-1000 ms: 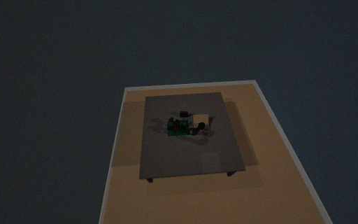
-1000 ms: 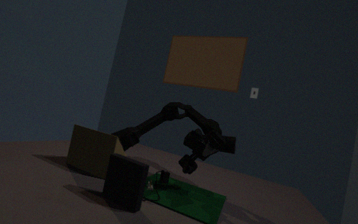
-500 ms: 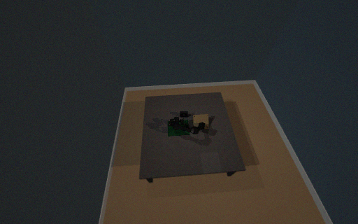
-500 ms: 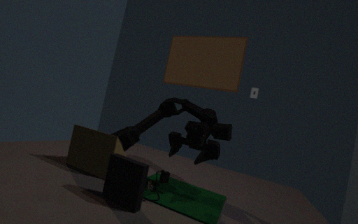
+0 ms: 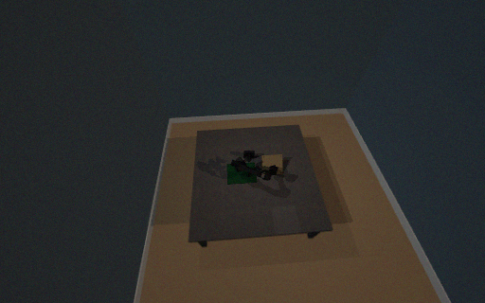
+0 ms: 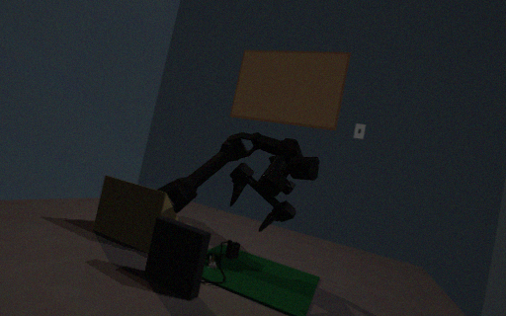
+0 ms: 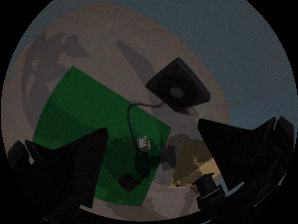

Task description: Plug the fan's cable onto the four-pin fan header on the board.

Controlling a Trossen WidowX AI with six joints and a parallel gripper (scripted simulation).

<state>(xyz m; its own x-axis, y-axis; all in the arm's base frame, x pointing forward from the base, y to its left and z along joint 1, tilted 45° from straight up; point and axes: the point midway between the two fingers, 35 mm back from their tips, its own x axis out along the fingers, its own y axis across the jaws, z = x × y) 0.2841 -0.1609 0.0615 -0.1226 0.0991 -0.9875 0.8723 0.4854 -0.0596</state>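
My gripper tip is now 11 cm above the dark plug, 10 cm to the right of it and 4 cm past it. From my gripper tip the other things lie so: black fan 12 cm to the right, 9 cm behind, 8 cm below; then green board 15 cm below, 4 cm to the left, 4 cm ahead.
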